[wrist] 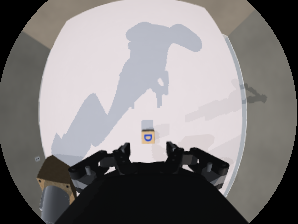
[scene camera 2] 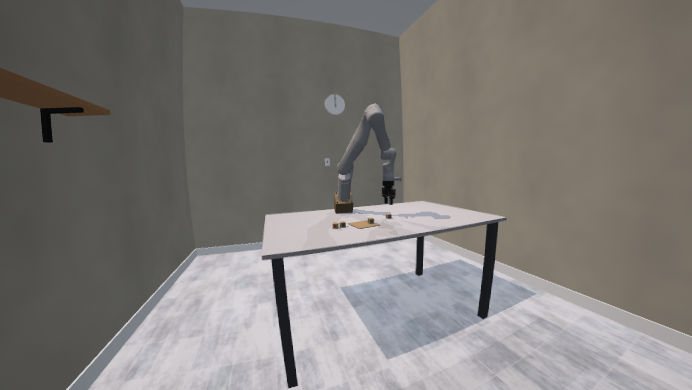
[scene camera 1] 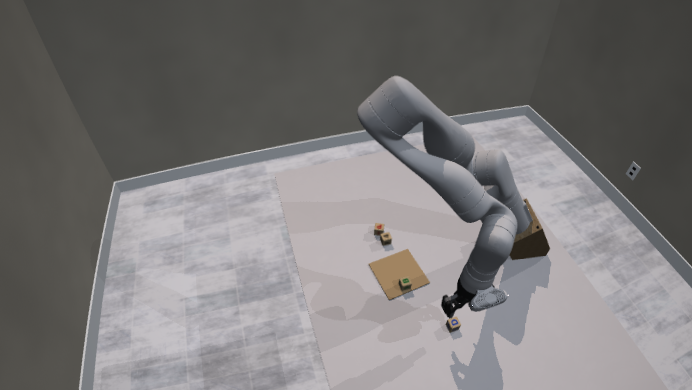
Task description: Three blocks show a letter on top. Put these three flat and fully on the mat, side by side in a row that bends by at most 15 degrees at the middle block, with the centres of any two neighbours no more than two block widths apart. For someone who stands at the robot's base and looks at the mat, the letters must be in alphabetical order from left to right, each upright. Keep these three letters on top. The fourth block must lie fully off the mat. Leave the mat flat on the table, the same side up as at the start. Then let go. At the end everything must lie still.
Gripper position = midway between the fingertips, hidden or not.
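Observation:
There's a brown mat (scene camera 1: 388,270) here, and you've also got my gripper (wrist: 148,147).

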